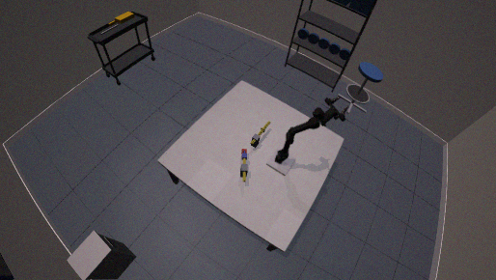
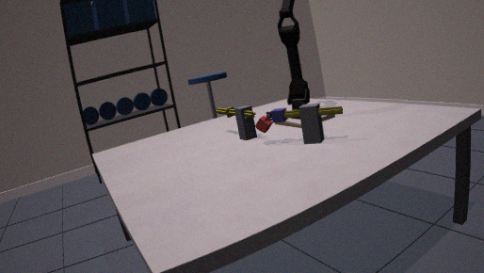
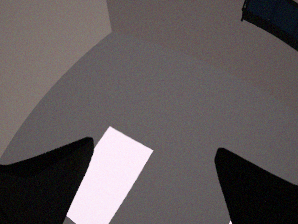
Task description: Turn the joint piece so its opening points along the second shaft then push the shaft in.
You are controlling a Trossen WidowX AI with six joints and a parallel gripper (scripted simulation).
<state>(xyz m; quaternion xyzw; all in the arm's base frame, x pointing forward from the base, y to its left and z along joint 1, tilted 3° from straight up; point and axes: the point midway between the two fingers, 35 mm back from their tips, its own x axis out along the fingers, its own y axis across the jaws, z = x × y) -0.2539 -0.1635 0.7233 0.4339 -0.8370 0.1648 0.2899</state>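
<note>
Now: gripper tip 710 mm above the red joint piece, 550 mm short of it and 240 mm to the right of it.
</note>
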